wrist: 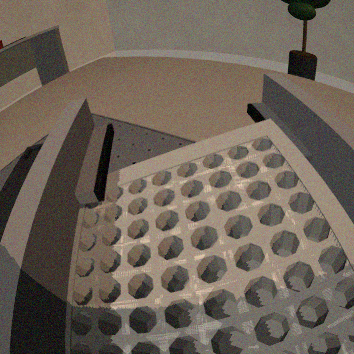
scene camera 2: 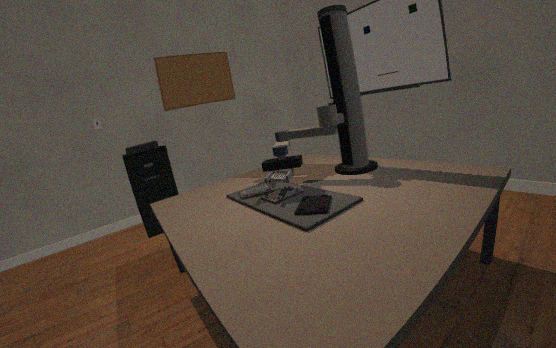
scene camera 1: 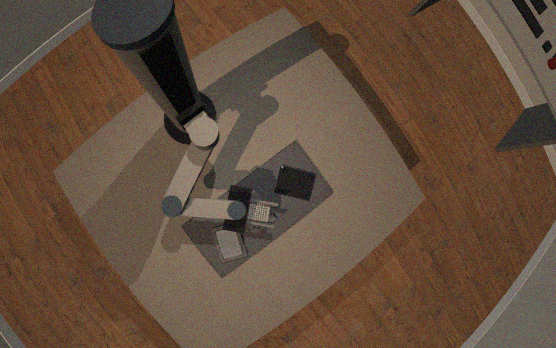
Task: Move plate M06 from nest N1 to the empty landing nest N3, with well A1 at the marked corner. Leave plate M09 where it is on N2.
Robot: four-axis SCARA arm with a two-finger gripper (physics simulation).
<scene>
One and the same spot on a grey perforated baseplate: (scene camera 2: 285, 209) is (wrist: 139, 161).
</scene>
